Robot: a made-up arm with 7 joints.
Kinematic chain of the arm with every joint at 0, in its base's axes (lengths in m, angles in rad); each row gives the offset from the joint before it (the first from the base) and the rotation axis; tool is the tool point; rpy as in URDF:
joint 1: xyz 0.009 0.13 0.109 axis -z
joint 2: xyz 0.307 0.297 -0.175 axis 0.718 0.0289 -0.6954
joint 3: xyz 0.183 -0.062 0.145 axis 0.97 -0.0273 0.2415
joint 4: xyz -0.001 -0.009 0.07 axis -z
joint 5: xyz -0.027 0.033 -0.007 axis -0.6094 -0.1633 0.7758
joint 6: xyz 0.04 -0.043 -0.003 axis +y
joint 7: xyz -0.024 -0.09 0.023 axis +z
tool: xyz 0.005 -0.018 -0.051 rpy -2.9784 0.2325 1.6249
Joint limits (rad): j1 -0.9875..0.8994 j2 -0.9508..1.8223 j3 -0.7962..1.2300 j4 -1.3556..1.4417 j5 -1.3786..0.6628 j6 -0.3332..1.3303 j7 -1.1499..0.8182
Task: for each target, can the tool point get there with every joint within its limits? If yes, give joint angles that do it. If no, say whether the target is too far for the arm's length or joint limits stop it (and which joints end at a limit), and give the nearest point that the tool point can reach.
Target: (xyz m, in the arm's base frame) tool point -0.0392 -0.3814 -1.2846
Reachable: no: too far | nearest point 0.1832 -0.0205 -0.3224 | short by 1.051 m
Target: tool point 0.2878 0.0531 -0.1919
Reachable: yes | joints 0.7462 1.3303 0.6201 -0.5443 -0.8808 0.4163 -0.4056
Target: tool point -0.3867 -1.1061 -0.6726
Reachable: no: too far | nearest point 0.1570 -0.1876 -0.1546 | short by 1.186 m
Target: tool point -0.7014 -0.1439 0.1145
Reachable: no: joint limits stop it (at a limit: joint 1, joint 5, joint 6) | nearest point 0.0771 -0.0722 -0.0859 | short by 0.807 m
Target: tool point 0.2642 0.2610 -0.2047
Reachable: yes | joints -0.3295 1.2687 0.6737 -0.0741 0.0230 0.1665 -0.0728
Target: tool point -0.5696 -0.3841 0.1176
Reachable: no: joint limits stop it (at a limit: joint 1, joint 5, joint 6) | nearest point 0.1000 -0.1395 -0.0547 | short by 0.733 m
